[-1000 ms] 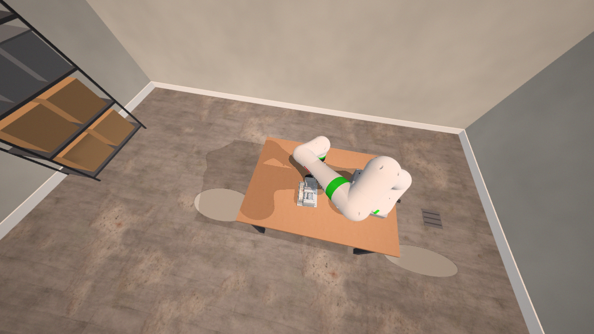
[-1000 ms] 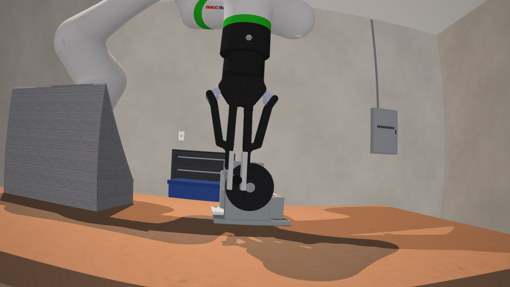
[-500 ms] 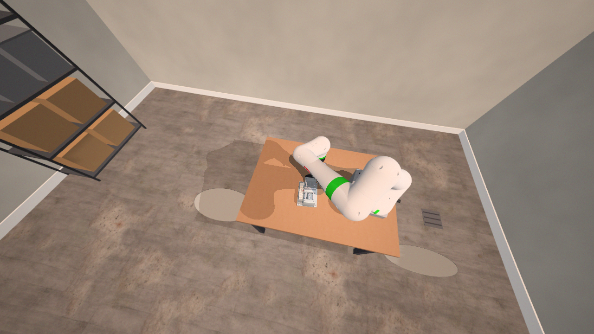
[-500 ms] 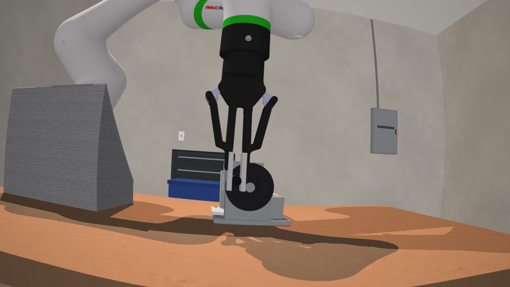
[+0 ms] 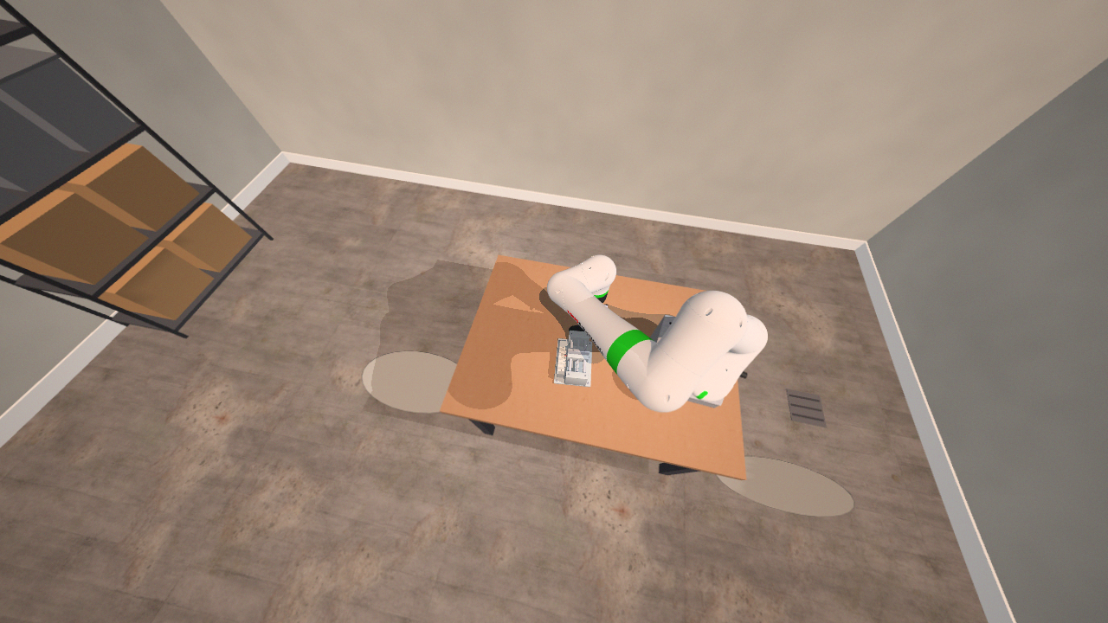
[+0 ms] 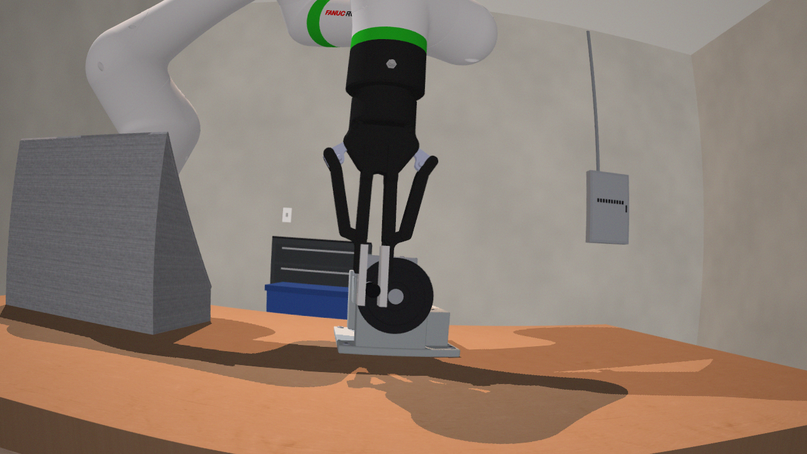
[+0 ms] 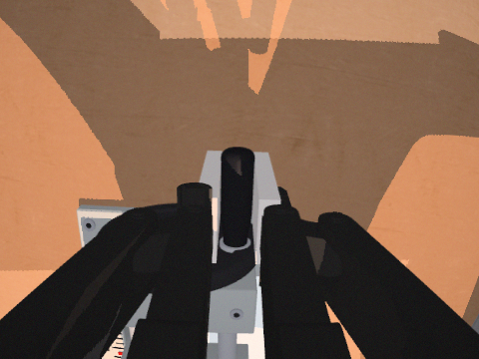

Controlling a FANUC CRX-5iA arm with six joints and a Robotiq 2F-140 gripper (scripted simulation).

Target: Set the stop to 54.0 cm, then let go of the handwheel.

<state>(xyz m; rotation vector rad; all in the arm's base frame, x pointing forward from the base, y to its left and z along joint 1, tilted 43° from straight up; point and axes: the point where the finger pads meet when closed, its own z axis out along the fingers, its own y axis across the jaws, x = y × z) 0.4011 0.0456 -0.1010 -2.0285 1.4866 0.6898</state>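
My gripper is now 15 cm to the right of the sliding stop block and 1 cm above it. From my hand the other things lie so: black handwheel (2 cm to the left, 2 cm below); then black crank knob (2 cm below).
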